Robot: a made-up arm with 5 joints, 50 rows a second.
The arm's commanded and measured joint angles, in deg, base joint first. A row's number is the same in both.
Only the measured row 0 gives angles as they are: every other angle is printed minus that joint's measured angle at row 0.
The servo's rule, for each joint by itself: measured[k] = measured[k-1] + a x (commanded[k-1-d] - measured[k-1]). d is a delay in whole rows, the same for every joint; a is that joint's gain. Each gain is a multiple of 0.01, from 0.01 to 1. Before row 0 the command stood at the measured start. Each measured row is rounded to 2 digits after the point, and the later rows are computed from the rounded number. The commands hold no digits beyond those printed.
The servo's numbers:
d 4
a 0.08 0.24 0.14 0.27 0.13
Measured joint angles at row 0:
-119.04, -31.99, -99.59, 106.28, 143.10
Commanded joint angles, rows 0 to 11:
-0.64, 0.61, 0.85, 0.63, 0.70
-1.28, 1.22, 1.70, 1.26, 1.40
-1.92, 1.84, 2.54, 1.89, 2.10
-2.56, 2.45, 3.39, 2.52, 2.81
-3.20, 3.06, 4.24, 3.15, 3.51
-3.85, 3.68, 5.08, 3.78, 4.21
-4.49, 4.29, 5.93, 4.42, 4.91
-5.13, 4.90, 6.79, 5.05, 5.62
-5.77, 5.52, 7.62, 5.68, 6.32
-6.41, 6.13, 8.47, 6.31, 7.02
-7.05, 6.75, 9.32, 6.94, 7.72
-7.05, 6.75, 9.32, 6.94, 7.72
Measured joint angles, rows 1 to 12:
0.00, 0.00, 0.00, 0.00, 0.00
0.00, 0.00, 0.00, 0.00, 0.00
0.00, 0.00, 0.00, 0.00, 0.00
0.00, 0.00, 0.00, 0.00, 0.00
-0.05, 0.15, 0.12, 0.17, 0.09
-0.15, 0.41, 0.34, 0.46, 0.26
-0.29, 0.75, 0.65, 0.85, 0.50
-0.47, 1.16, 1.03, 1.30, 0.80
-0.69, 1.62, 1.48, 1.80, 1.15
-0.94, 2.11, 1.98, 2.33, 1.55
-1.22, 2.63, 2.53, 2.89, 1.99
-1.53, 3.17, 3.13, 3.47, 2.46

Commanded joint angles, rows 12 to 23:
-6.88, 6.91, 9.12, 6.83, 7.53
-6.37, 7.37, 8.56, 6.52, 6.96
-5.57, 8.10, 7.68, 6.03, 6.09
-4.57, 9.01, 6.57, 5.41, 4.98
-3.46, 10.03, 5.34, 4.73, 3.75
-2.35, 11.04, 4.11, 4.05, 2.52
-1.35, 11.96, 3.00, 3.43, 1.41
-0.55, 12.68, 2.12, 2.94, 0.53
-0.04, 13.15, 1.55, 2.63, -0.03
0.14, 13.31, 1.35, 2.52, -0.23
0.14, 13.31, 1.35, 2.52, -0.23
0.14, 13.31, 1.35, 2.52, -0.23
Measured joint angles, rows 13 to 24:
-1.87, 3.73, 3.76, 4.07, 2.96
-2.23, 4.31, 4.42, 4.67, 3.49
-2.62, 4.90, 5.11, 5.28, 4.04
-2.97, 5.34, 5.70, 5.73, 4.52
-3.28, 5.72, 6.18, 6.03, 4.91
-3.53, 6.12, 6.51, 6.16, 5.18
-3.69, 6.60, 6.67, 6.12, 5.30
-3.76, 7.18, 6.66, 5.93, 5.26
-3.74, 7.86, 6.48, 5.61, 5.06
-3.63, 8.62, 6.15, 5.19, 4.73
-3.45, 9.42, 5.71, 4.71, 4.30
-3.22, 10.20, 5.21, 4.23, 3.81

